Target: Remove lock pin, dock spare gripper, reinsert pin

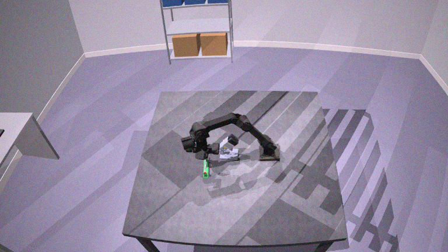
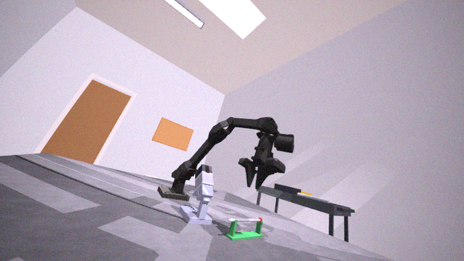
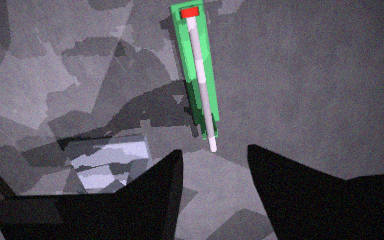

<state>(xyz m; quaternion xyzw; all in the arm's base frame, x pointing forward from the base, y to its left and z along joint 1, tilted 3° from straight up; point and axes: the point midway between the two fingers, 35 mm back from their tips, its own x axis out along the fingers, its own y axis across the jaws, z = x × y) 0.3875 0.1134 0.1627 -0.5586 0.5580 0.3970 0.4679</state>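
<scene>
Now: gripper tip 10 mm to the right of the green cradle and 120 mm above it. From my gripper tip the other things lie so: spare gripper: 140 mm behind, 110 mm to the right, 20 mm below; then mount: 120 mm behind, 110 mm to the right, 90 mm below.
</scene>
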